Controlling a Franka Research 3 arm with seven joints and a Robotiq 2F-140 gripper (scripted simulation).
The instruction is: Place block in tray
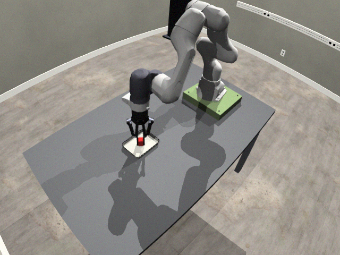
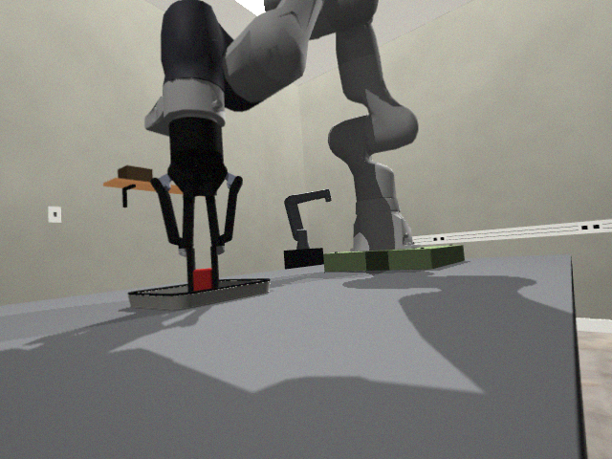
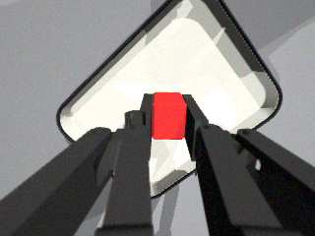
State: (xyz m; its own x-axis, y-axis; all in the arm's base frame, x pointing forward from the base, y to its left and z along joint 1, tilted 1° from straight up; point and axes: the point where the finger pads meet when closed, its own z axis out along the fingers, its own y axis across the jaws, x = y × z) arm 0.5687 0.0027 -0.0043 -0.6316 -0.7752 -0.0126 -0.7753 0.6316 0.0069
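Right now the red block is 20 mm below my hand. Also, from my hand: white tray: 30 mm below.
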